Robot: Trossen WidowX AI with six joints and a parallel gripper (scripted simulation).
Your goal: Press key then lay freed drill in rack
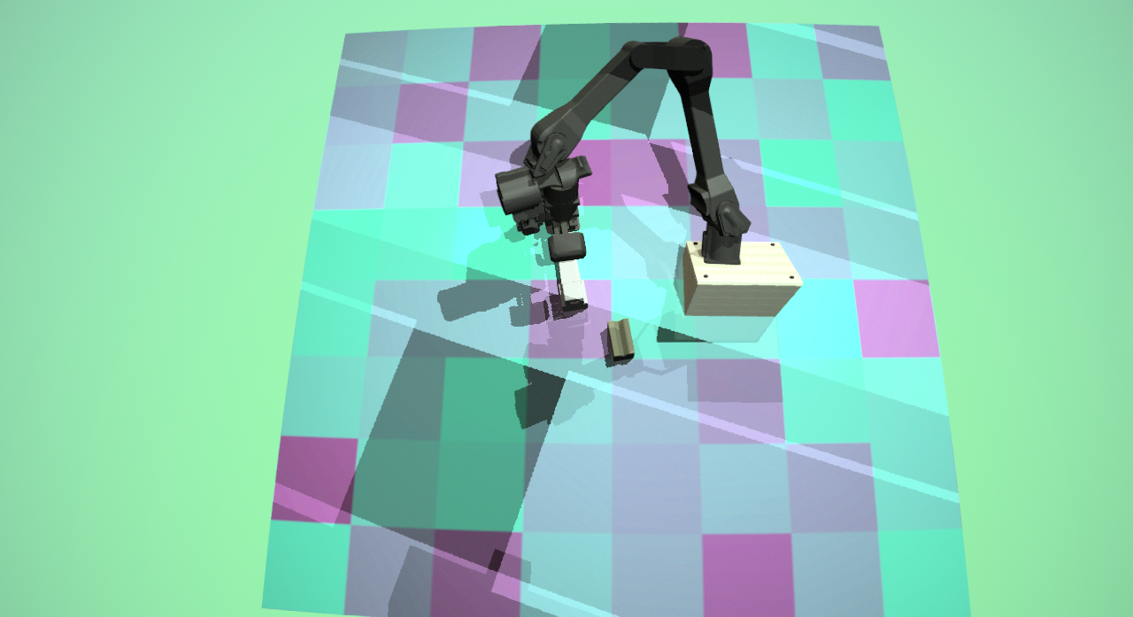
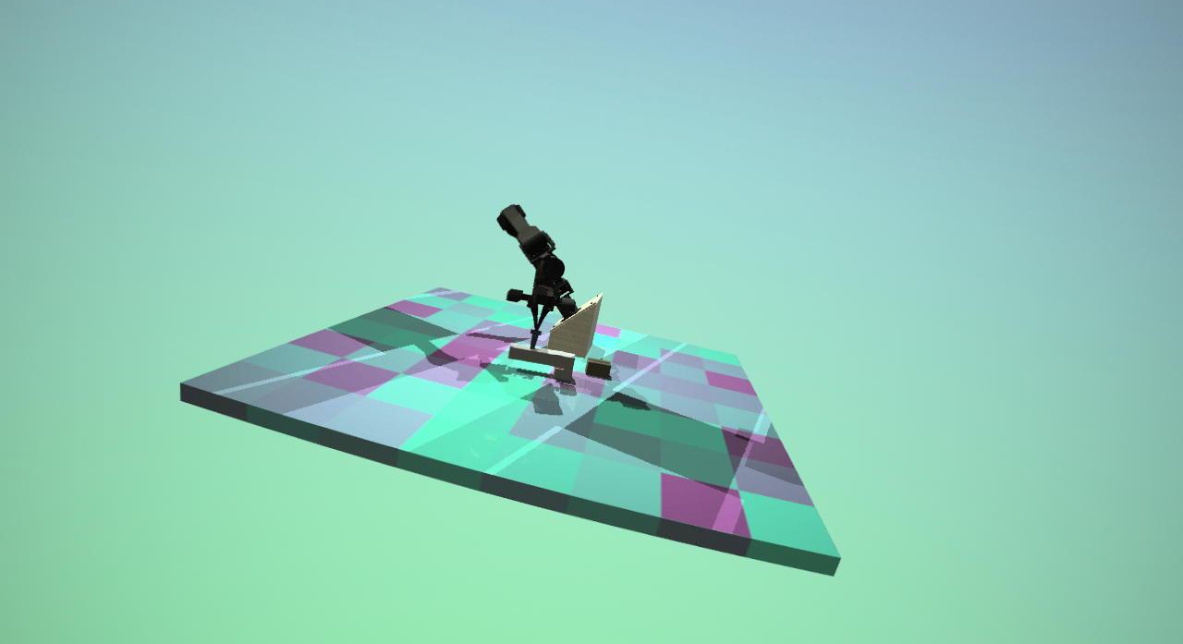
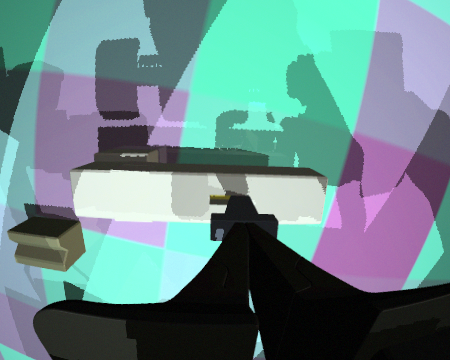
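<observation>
The drill is 7 cm below my gripper tip, 5 cm to the left of it and 2 cm behind it. Also, from my gripper tip: grey fixture: 8 cm below, 3 cm to the left, 1 cm behind; then olive rack: 17 cm to the left, 13 cm behind, 10 cm below.
</observation>
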